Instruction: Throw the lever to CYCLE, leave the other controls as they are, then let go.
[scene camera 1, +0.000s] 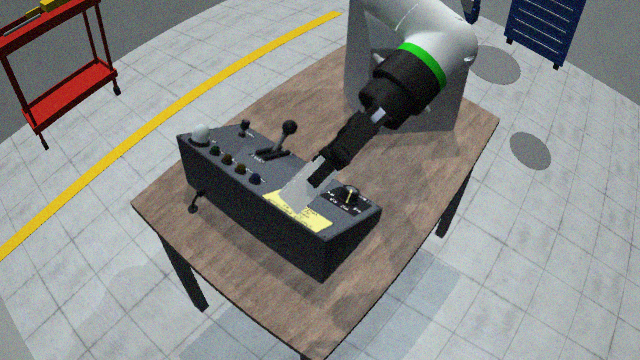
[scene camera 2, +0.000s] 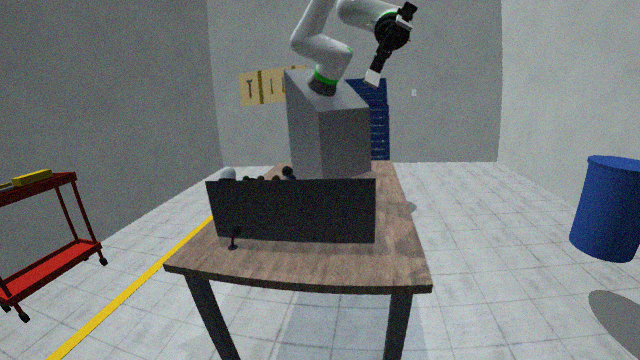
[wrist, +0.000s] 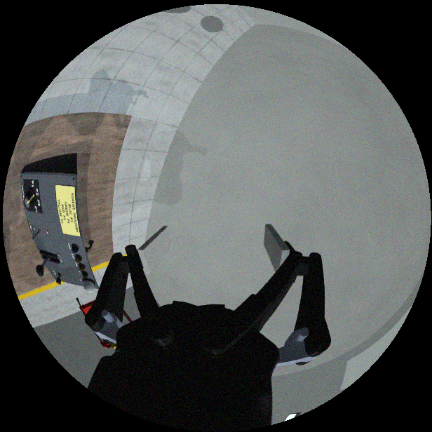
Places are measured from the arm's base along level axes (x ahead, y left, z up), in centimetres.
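Pixels of known places: gripper, fingertip midpoint: (scene camera 1: 286, 203) (scene camera 2: 386, 57); arm's base, origin of the base link: (scene camera 2: 321, 87).
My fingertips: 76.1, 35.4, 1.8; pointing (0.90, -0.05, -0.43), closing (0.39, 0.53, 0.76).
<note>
Ahead of a thing's pixels: the offset from my fingertips to its top centre, as dx, dy, dz. "spot": to the spot under its first point.
The control box (scene camera 1: 255, 220) (scene camera 2: 295, 210) (wrist: 55, 210) stands on the table. Its ball-topped lever @(-34.0, -38.2, -30.9) (scene camera 1: 289, 127) (scene camera 2: 287, 171) (wrist: 40, 270) rises tilted from a slotted plate; its position labels are too small to read. A rotary knob @(-31.2, -13.6, -33.8) (scene camera 1: 351, 195) (wrist: 31, 200), a small black-knobbed control @(-26.3, -49.3, -33.2) (scene camera 1: 244, 125) (wrist: 58, 281) and a toggle (wrist: 34, 231) are also on the panel. My gripper (scene camera 1: 311, 181) (scene camera 2: 389, 49) (wrist: 215, 235) is open and empty, high above table level and apart from the lever. In scene camera 1 its finger hides the toggle.
A white dome @(spot: -11.5, -46.6, -26.1) (scene camera 1: 201, 134) (scene camera 2: 227, 173) (wrist: 89, 285), several small coloured buttons or lamps and a yellow label @(spot: -17.5, -11.4, -30.6) (scene camera 1: 315, 217) (wrist: 67, 210) are on the panel. A small black hook-like part @(spot: -4.0, -45.4, -47.0) (scene camera 1: 194, 204) (scene camera 2: 233, 242) is at the box's front. The grey robot pedestal (scene camera 2: 345, 140) stands behind the box.
</note>
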